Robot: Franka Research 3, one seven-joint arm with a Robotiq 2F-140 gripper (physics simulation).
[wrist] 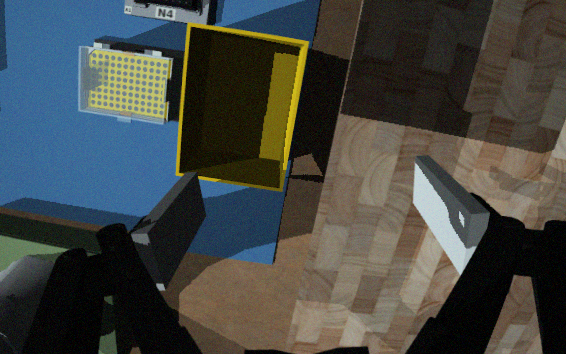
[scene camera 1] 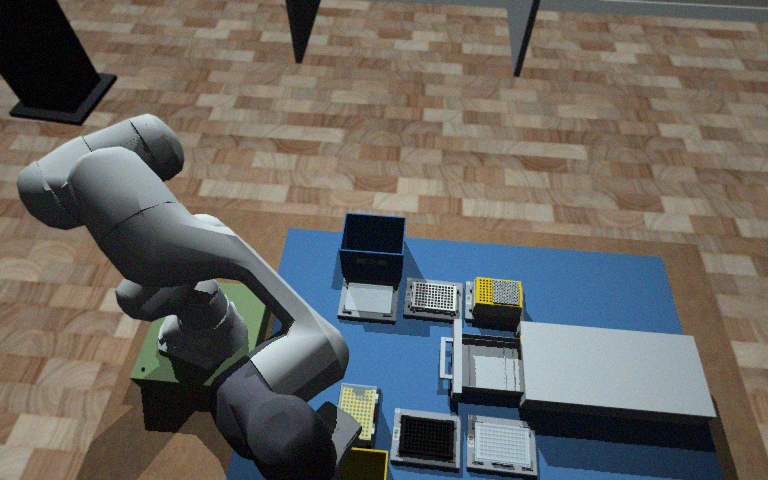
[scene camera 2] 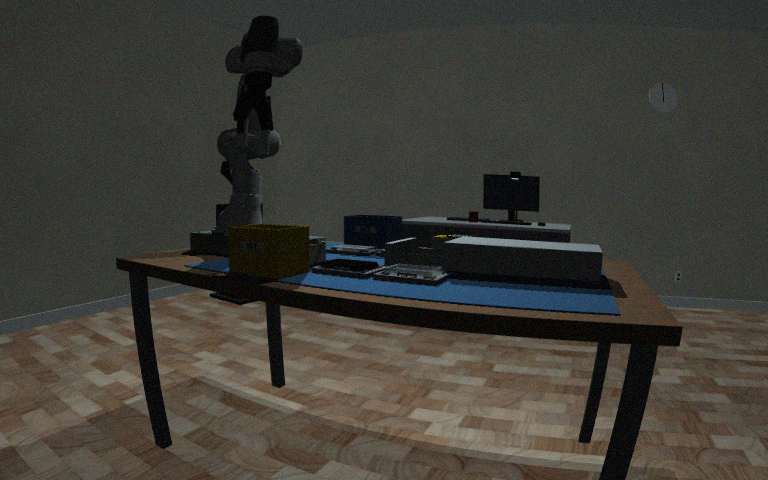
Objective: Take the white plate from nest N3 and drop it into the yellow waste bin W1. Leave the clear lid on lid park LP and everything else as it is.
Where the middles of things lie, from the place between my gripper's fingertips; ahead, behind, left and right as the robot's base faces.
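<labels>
White plate (scene camera 1: 429,297): a fair way ahead of my hand, far to the left of it and far below it. Clear lid (scene camera 1: 369,298): my hand is 40 mm past it, 550 mm to the right of it and 300 mm above it. Going by their middles, of the things named here the clear lid is the nearest to my hand.
</labels>
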